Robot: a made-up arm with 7 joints.
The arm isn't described. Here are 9 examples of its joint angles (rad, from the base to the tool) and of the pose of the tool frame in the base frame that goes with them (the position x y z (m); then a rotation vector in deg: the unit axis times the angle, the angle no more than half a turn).
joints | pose
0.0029 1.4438 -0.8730 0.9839 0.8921 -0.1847 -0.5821 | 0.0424 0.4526 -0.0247 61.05 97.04 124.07
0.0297 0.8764 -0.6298 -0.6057 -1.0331 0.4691 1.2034 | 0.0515 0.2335 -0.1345 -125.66 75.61 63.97
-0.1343 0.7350 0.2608 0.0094 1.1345 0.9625 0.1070 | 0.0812 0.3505 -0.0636 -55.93 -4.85 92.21
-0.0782 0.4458 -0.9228 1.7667 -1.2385 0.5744 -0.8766 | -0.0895 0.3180 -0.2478 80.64 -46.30 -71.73
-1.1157 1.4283 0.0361 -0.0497 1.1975 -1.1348 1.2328 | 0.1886 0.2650 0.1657 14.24 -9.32 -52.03
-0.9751 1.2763 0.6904 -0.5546 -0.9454 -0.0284 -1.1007 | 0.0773 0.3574 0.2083 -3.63 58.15 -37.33
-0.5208 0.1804 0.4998 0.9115 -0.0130 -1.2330 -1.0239 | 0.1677 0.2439 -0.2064 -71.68 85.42 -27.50
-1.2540 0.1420 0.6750 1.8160 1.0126 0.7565 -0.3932 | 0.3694 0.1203 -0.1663 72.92 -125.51 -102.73
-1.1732 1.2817 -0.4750 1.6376 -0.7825 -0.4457 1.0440 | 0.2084 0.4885 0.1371 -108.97 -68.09 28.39
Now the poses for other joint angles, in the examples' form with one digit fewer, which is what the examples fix.
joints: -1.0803 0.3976 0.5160 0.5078 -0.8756 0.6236 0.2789
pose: 0.364 0.241 -0.071 153.6 -66.7 22.3
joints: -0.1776 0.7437 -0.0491 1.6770 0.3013 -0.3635 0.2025
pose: 0.019 0.412 -0.203 -75.1 64.2 110.0
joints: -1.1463 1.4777 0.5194 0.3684 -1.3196 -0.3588 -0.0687
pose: 0.085 0.441 0.258 -82.0 8.9 -88.1
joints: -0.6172 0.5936 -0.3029 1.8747 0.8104 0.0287 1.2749
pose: 0.172 0.352 -0.247 -28.1 20.2 78.8
